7 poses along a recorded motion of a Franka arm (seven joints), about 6.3 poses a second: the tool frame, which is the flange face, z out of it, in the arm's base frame.
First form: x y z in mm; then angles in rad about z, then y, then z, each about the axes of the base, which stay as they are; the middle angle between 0 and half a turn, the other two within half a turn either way.
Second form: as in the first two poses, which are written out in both.
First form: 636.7 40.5 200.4 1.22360 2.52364 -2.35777
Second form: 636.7 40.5 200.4 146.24 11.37 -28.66
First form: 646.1 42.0 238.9 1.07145 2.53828 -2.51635
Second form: 646.1 42.0 238.9 148.83 15.76 -29.99
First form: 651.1 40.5 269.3 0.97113 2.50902 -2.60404
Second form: 651.1 40.5 269.3 148.82 19.49 -30.33
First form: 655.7 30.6 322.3 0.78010 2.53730 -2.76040
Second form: 655.7 30.6 322.3 154.10 23.82 -28.41
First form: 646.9 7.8 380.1 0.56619 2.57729 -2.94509
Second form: 646.9 7.8 380.1 161.25 26.83 -25.69
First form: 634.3 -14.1 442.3 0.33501 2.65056 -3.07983
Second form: 634.3 -14.1 442.3 170.03 26.44 -18.00
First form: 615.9 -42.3 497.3 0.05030 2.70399 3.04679
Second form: 615.9 -42.3 497.3 178.65 25.04 -8.61
